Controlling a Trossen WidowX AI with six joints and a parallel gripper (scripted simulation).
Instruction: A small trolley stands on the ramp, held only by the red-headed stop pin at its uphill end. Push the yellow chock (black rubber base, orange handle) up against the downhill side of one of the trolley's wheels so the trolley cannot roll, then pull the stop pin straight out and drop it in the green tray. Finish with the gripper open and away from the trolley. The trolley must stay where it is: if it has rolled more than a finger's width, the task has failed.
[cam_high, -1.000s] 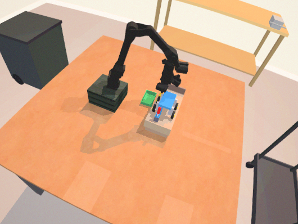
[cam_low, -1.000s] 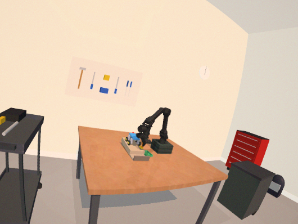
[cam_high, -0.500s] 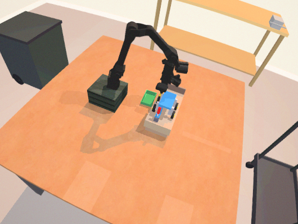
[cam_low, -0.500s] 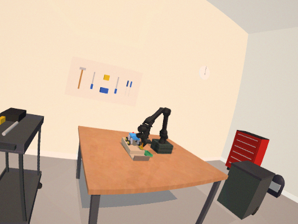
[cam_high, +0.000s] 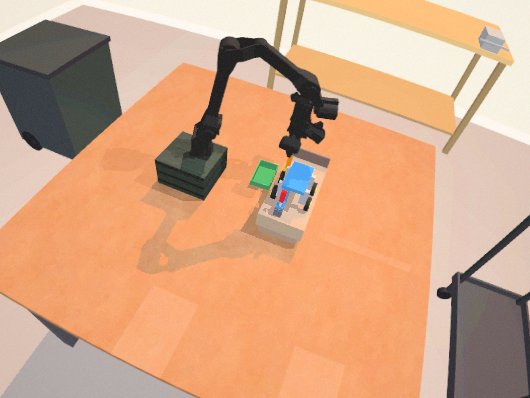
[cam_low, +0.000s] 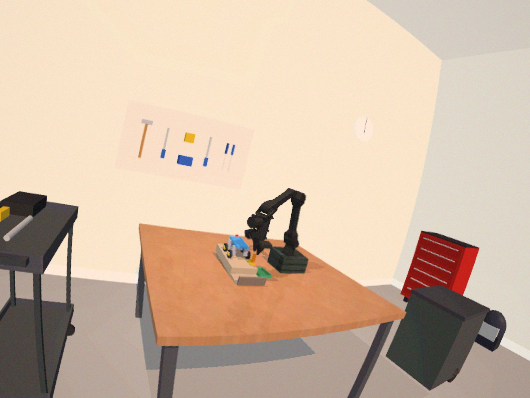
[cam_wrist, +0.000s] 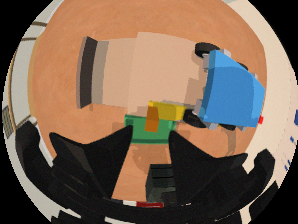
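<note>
My gripper tip is now 50 mm above the yellow chock and 30 mm to the left of it. Round my gripper tip: blue trolley: 120 mm to the right, 40 mm ahead, 20 mm below; green tray: 140 mm below, 70 mm behind, 10 mm to the right; beige ramp: 120 mm to the right, 90 mm below, 40 mm ahead.
</note>
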